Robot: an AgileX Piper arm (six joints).
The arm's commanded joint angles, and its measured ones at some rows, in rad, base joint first. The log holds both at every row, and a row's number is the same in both.
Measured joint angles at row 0:
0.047 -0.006 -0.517 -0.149 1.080 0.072
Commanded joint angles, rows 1 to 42:
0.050 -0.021 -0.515 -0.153 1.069 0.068
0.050 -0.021 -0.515 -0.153 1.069 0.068
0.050 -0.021 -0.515 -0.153 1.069 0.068
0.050 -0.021 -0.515 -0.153 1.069 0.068
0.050 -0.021 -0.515 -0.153 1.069 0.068
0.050 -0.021 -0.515 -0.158 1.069 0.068
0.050 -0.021 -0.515 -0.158 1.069 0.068
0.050 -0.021 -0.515 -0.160 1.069 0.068
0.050 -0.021 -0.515 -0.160 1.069 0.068
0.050 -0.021 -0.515 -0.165 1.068 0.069
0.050 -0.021 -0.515 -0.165 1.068 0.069
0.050 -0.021 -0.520 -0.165 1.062 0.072
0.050 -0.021 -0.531 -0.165 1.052 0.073
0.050 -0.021 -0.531 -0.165 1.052 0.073
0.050 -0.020 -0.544 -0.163 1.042 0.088
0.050 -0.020 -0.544 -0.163 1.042 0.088
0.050 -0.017 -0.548 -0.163 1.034 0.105
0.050 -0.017 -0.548 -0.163 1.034 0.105
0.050 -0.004 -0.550 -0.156 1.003 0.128
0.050 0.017 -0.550 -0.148 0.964 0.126
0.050 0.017 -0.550 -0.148 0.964 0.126
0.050 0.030 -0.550 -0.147 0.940 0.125
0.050 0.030 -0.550 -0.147 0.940 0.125
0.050 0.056 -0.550 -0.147 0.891 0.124
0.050 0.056 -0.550 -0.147 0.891 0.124
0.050 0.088 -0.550 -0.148 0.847 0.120
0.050 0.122 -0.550 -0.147 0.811 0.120
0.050 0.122 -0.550 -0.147 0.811 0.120
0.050 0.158 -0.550 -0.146 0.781 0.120
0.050 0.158 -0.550 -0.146 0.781 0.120
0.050 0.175 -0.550 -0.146 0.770 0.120
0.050 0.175 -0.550 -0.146 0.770 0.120
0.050 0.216 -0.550 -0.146 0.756 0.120
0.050 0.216 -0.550 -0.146 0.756 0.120
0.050 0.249 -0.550 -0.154 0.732 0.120
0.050 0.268 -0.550 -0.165 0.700 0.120
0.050 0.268 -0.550 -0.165 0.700 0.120
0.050 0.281 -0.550 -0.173 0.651 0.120
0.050 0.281 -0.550 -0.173 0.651 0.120
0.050 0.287 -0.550 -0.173 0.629 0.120
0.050 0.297 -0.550 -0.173 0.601 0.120
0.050 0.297 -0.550 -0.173 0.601 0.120
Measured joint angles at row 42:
0.047 0.285 -0.543 -0.163 0.664 0.121
